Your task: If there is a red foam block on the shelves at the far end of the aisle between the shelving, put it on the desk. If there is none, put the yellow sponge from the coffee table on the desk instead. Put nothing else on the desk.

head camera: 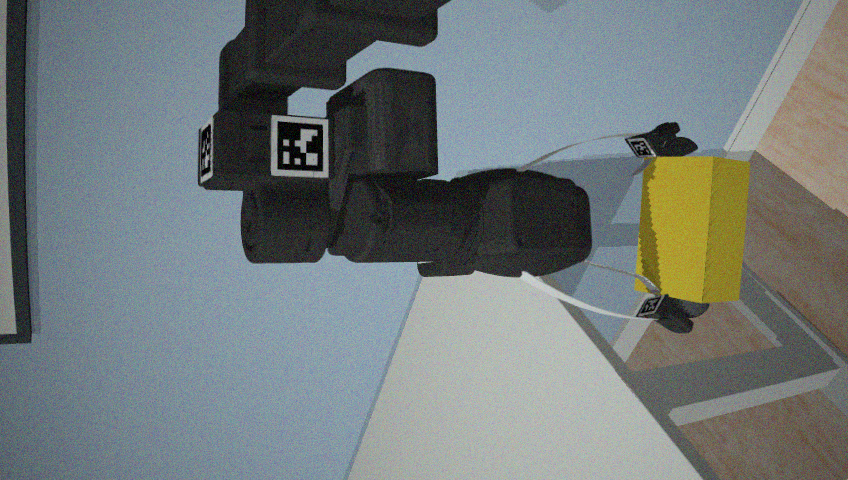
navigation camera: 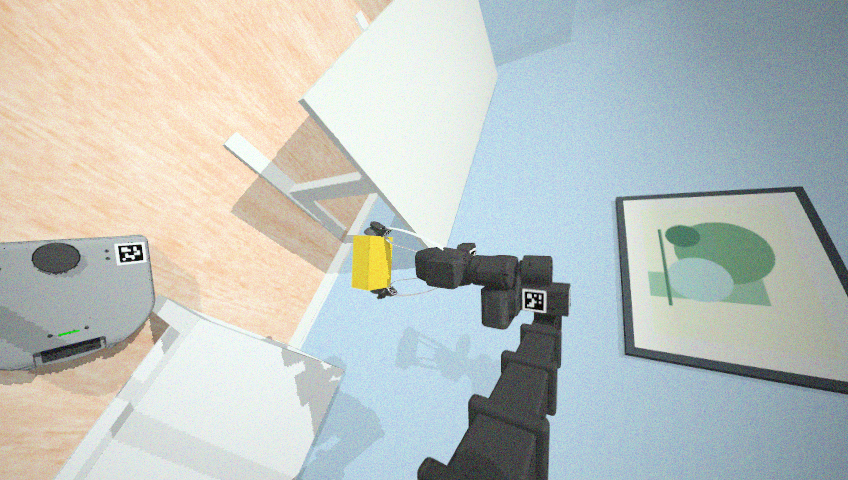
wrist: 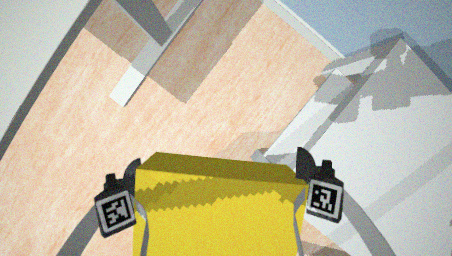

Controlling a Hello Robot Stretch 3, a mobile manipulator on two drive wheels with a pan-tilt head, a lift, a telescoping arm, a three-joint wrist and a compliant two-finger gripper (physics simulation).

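Pixels of known places: robot's base, origin of its link: (navigation camera: 57,256).
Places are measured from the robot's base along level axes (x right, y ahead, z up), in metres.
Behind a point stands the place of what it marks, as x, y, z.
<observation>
My gripper (head camera: 679,227) @(0.388, -0.021, 0.865) (navigation camera: 379,260) @(0.388, -0.021, 0.865) (wrist: 220,171) @(0.388, -0.021, 0.865) is shut on the yellow sponge (head camera: 678,237) @(0.362, -0.012, 0.913) (navigation camera: 368,261) @(0.337, -0.013, 0.911) (wrist: 220,227), a big yellow block with a fingertip on each of two opposite sides. A white table that looks like the desk (head camera: 505,386) @(0.836, 0.184, 0.720) (navigation camera: 404,113) @(0.730, 0.426, 0.721) (wrist: 30,50) has a flat top and a leg with a long foot bar. The gripper and sponge are in the air beside the corner of its top, not over it in the navigation view. The wrist partly hides that corner in the head view. No red foam block shows.
A second white piece of furniture (navigation camera: 238,380) @(0.266, -0.362, 0.451) (wrist: 410,140) stands on the other side of the gripper, by the blue wall (head camera: 148,237) @(1.057, -0.037, 1.180) (navigation camera: 553,148) @(1.395, 0.382, 1.118). My grey base (navigation camera: 89,297) @(0.042, -0.109, 0.160) is beside it. A framed picture (navigation camera: 714,339) @(0.853, -0.255, 1.526) hangs on the wall.
</observation>
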